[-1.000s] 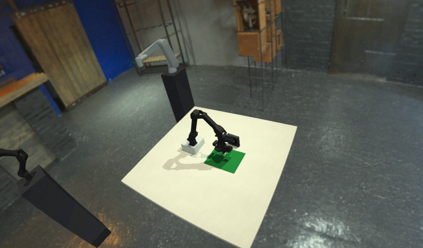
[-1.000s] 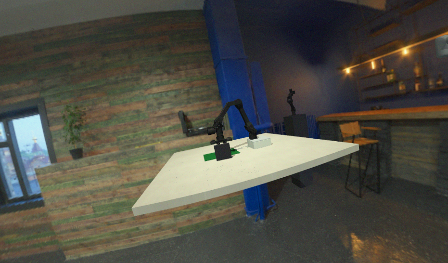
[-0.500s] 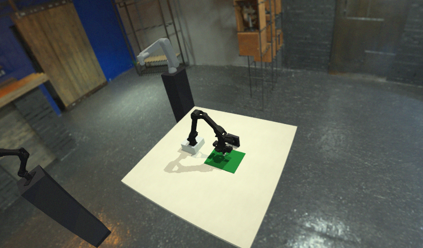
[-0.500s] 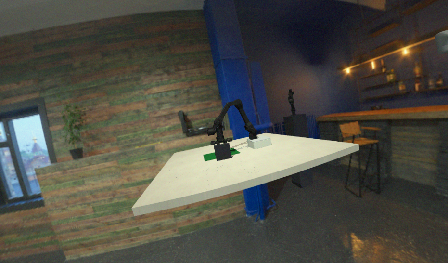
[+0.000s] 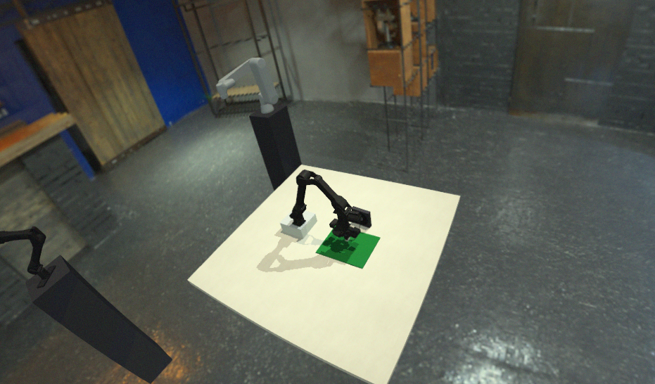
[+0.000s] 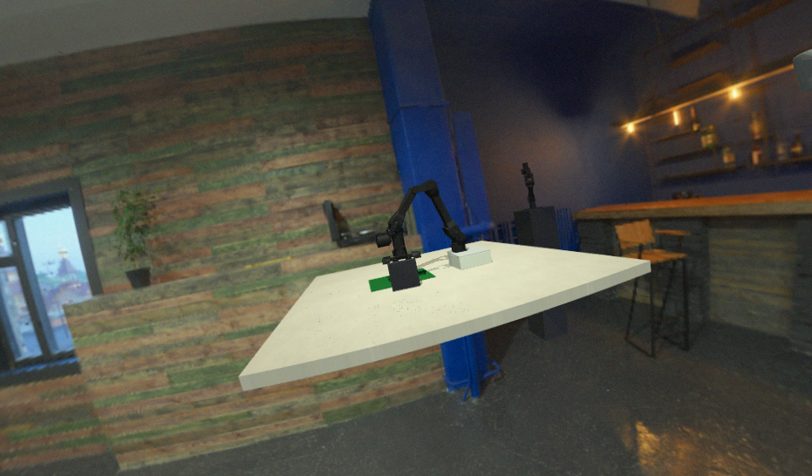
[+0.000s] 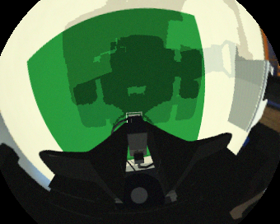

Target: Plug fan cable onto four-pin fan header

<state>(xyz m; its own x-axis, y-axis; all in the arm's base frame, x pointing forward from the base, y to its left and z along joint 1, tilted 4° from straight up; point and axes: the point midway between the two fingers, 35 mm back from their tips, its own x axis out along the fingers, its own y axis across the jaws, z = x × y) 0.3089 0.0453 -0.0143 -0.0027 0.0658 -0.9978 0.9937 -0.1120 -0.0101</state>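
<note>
My gripper tip is now 1 cm to the right of the black plug and 1 cm below it. Round my gripper tip: black fan box (15 cm to the left, 4 cm above, 2 cm ahead); then pale header (2 cm below, 1 cm to the left); then green board (4 cm below, 3 cm to the right, 3 cm ahead).
</note>
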